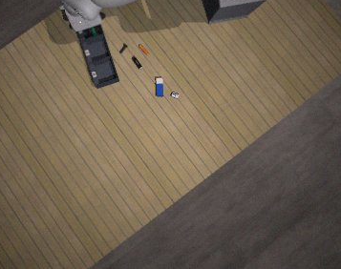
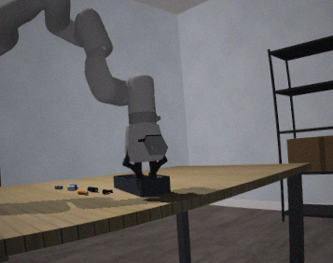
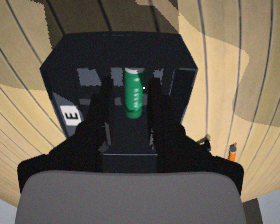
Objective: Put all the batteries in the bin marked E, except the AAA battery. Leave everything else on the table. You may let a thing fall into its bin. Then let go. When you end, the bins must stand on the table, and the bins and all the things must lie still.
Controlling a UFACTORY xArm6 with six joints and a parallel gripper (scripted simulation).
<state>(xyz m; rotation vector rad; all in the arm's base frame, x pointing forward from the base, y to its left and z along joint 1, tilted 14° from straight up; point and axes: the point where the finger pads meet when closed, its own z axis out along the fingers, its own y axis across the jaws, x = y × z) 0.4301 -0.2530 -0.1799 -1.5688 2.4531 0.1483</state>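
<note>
Now: the green battery 2 cm below my hand. Also, from my hand: orange battery (18 cm to the left, 9 cm behind, 3 cm below); dark bin (7 cm to the left, 4 cm ahead, 1 cm below); black cylindrical battery (20 cm to the left, 4 cm behind, 3 cm below).
</note>
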